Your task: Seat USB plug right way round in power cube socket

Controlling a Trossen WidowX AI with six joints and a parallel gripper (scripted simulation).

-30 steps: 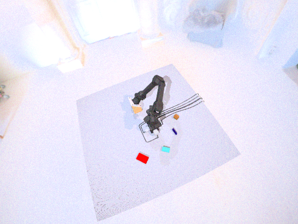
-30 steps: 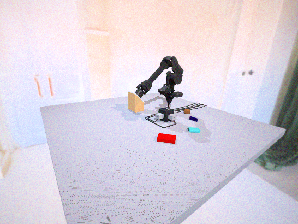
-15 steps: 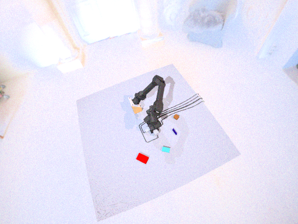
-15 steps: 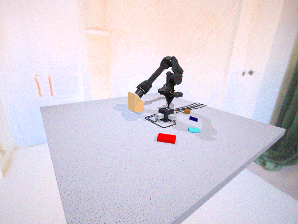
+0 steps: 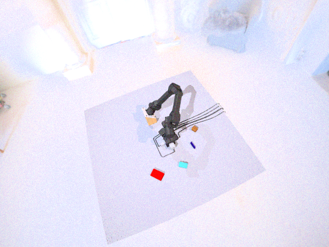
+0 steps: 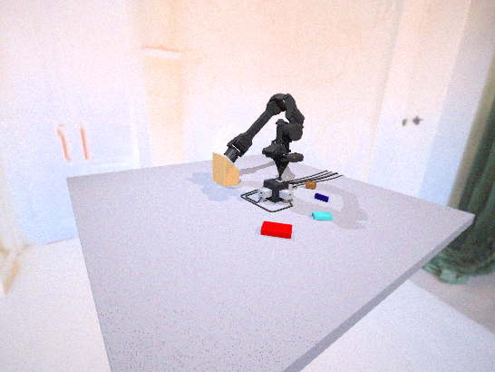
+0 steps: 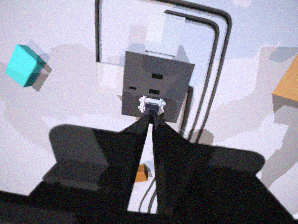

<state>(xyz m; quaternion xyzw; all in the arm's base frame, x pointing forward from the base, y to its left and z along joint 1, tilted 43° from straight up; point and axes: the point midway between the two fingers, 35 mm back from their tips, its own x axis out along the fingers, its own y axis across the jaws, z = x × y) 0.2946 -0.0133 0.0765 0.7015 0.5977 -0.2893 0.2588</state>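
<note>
My gripper tip is now 2 cm above the USB plug. The rest, counted from my gripper tip: dark blue block (14 cm ahead, 13 cm to the left, 9 cm below); cyan block (23 cm ahead, 10 cm below, 3 cm to the right); red block (25 cm to the right, 19 cm ahead, 10 cm below).
</note>
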